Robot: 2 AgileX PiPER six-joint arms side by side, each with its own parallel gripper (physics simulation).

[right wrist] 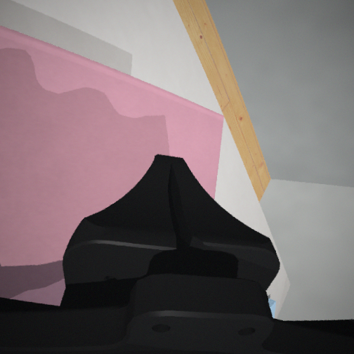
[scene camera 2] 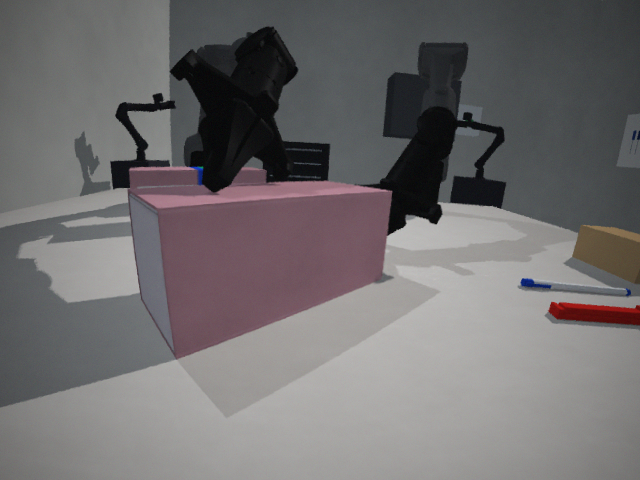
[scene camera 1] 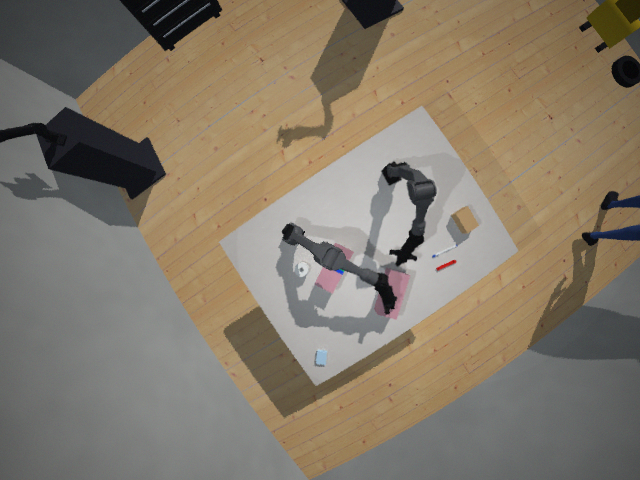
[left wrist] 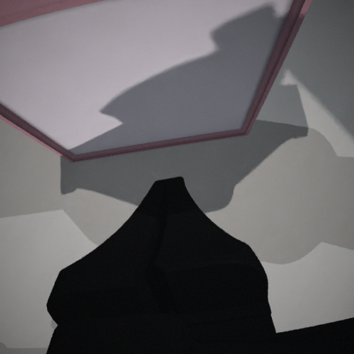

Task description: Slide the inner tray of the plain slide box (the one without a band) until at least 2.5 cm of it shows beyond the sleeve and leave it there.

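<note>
The plain pink slide box [scene camera 1: 399,281] [scene camera 2: 273,258] [right wrist: 40,150] lies on the table. The pale end of its inner tray [scene camera 2: 149,263] [left wrist: 150,65] shows at both ends, about level with or slightly inside the sleeve rim [left wrist: 160,146]. My right gripper [scene camera 1: 388,311] [scene camera 2: 216,188] [right wrist: 166,173] is shut and empty, its tips at the box's top near one end; whether they touch is unclear. My left gripper [scene camera 1: 398,262] [left wrist: 172,195] is shut and empty, low in front of the opposite end, apart from it in the left wrist view. The box partly hides it in scene camera 2.
The banded pink box [scene camera 1: 328,279] [scene camera 2: 160,178] lies beyond, under the right arm. A tan block [scene camera 1: 464,219] [scene camera 2: 607,250], a white-blue pen [scene camera 1: 445,251] [scene camera 2: 584,287] and a red stick [scene camera 1: 446,265] [scene camera 2: 594,313] lie to one side. A light-blue block [scene camera 1: 321,357] [right wrist: 272,307] is near a table corner.
</note>
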